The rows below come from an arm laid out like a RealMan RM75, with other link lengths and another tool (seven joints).
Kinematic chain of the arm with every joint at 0, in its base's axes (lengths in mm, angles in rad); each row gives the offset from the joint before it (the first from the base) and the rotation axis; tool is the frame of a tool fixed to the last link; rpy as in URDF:
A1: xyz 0 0 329.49 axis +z
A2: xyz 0 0 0 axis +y
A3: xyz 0 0 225.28 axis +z
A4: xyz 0 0 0 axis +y
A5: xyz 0 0 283.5 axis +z
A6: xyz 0 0 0 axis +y
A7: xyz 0 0 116.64 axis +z
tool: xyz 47 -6 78 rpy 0 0.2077 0.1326
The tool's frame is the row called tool.
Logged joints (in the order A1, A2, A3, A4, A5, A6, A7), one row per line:
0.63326 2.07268 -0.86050 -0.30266 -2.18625 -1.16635 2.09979
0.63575 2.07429 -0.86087 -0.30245 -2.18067 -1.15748 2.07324
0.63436 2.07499 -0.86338 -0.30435 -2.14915 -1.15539 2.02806
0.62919 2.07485 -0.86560 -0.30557 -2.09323 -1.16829 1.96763
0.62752 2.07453 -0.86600 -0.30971 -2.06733 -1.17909 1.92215
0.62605 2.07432 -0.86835 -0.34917 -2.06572 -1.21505 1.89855
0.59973 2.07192 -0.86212 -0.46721 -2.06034 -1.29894 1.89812
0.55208 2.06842 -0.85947 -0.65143 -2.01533 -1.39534 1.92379
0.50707 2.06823 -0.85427 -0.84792 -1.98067 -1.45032 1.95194
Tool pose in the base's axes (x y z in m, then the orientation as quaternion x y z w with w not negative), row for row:
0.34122 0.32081 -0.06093 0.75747 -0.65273 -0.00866 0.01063
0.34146 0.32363 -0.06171 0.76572 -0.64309 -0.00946 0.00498
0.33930 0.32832 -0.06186 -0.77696 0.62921 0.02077 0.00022
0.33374 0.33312 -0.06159 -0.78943 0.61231 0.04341 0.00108
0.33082 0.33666 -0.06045 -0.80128 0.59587 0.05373 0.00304
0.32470 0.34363 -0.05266 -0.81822 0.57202 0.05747 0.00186
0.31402 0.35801 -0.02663 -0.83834 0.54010 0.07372 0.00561
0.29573 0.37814 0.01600 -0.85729 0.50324 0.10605 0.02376
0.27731 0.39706 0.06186 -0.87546 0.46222 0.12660 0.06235
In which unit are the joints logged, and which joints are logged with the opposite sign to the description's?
The joints are logged in radians. Opposite sign: none.
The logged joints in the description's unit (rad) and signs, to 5 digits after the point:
0.63326 2.07268 -0.86050 -0.30266 -2.18625 -1.16635 2.09979
0.63575 2.07429 -0.86087 -0.30245 -2.18067 -1.15748 2.07324
0.63436 2.07499 -0.86338 -0.30435 -2.14915 -1.15539 2.02806
0.62919 2.07485 -0.86560 -0.30557 -2.09323 -1.16829 1.96763
0.62752 2.07453 -0.86600 -0.30971 -2.06733 -1.17909 1.92215
0.62605 2.07432 -0.86835 -0.34917 -2.06572 -1.21505 1.89855
0.59973 2.07192 -0.86212 -0.46721 -2.06034 -1.29894 1.89812
0.55208 2.06842 -0.85947 -0.65143 -2.01533 -1.39534 1.92379
0.50707 2.06823 -0.85427 -0.84792 -1.98067 -1.45032 1.95194

